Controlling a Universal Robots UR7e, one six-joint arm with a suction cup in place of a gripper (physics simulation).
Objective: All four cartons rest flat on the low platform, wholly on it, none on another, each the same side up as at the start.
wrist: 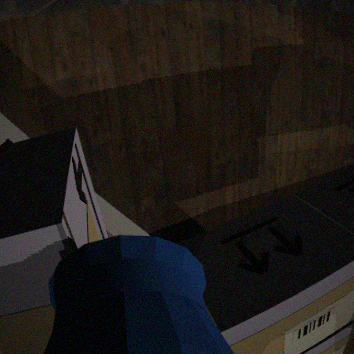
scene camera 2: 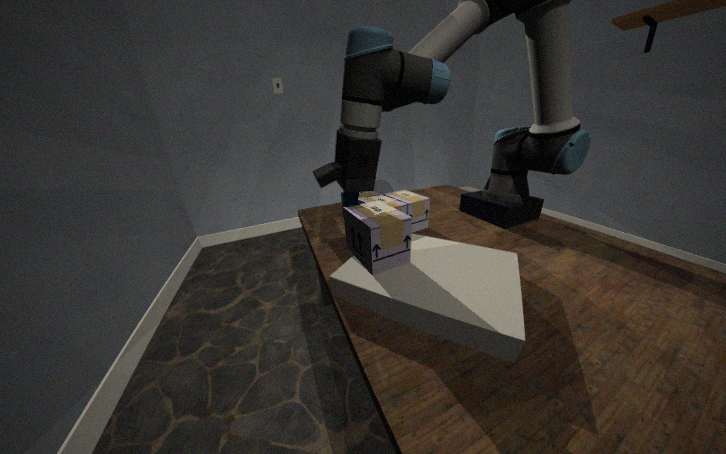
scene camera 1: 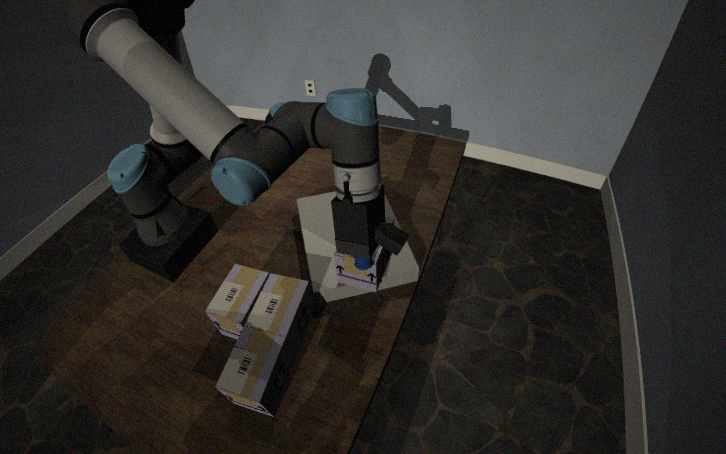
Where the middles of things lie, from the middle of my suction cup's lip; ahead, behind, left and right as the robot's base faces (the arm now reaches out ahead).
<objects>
The low grey platform (scene camera 2: 471, 295) lies 70 mm behind my suction cup, 180 mm to the left of it and 140 mm below it.
</objects>
